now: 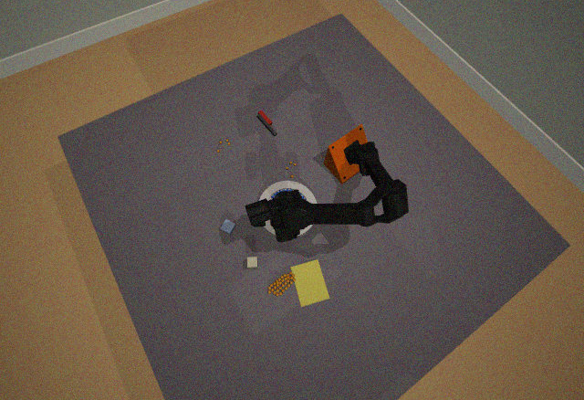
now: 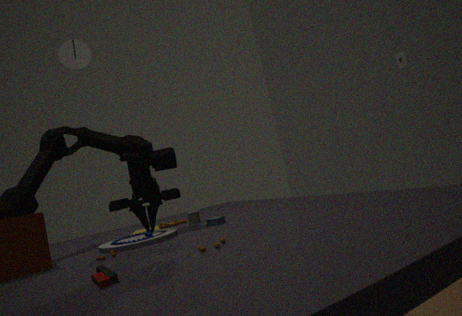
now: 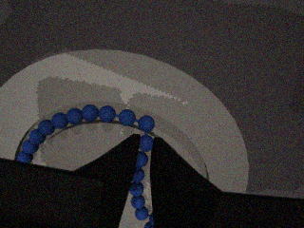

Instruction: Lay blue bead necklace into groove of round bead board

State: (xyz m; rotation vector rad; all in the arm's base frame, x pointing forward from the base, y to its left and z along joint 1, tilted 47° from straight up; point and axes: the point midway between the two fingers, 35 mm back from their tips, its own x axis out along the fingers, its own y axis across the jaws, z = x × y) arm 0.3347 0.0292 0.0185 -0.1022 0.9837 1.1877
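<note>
The round white bead board lies 40 mm behind my gripper tip, 30 mm to the right of it and 10 mm below it. Also, from my gripper tip: cream cube (150 mm ahead, 40 mm to the left); yellow sheet (200 mm to the left, 50 mm ahead, 10 mm below); light blue cube (150 mm ahead, 100 mm to the right, 10 mm below).
</note>
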